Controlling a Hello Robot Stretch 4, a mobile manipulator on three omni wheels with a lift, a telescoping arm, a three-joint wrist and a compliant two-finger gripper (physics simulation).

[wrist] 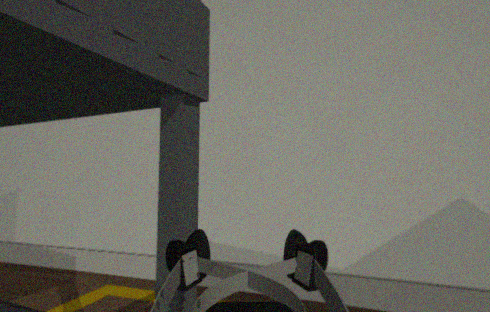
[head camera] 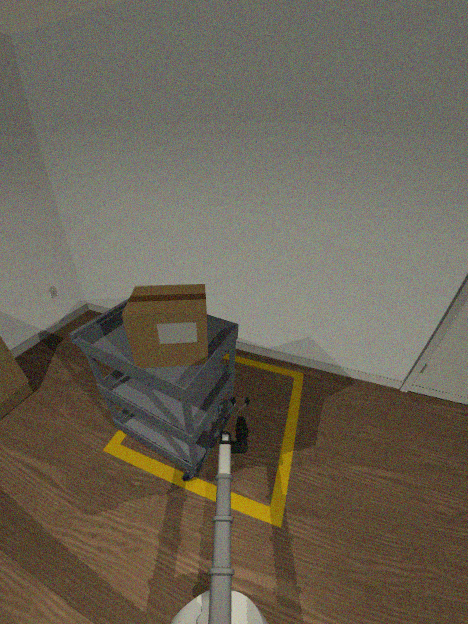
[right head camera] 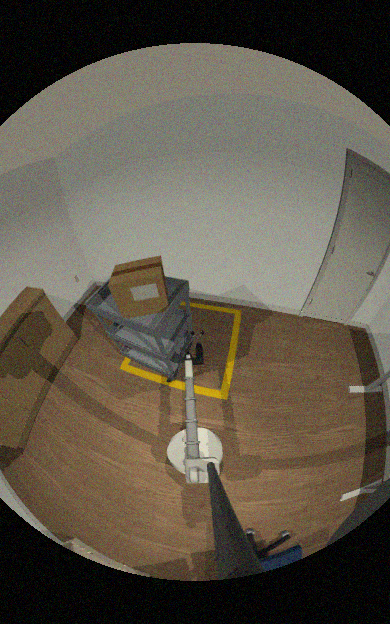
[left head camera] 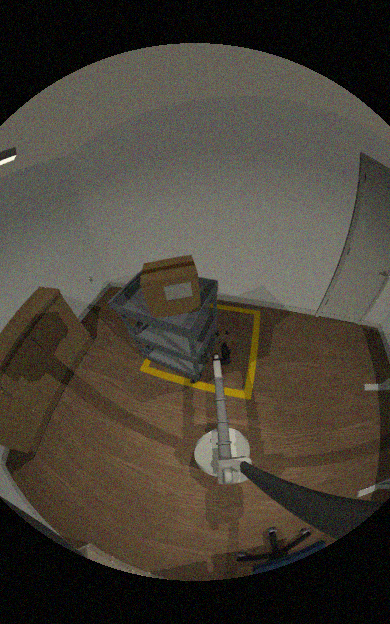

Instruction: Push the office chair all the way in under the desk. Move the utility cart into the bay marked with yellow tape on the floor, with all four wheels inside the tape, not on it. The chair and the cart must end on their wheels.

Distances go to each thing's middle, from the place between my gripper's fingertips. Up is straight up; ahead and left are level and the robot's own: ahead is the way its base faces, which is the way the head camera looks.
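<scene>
I see the cardboard box (head camera: pixel 166 325), and it is far to the left of my hand, slightly behind it and far above it.
</scene>
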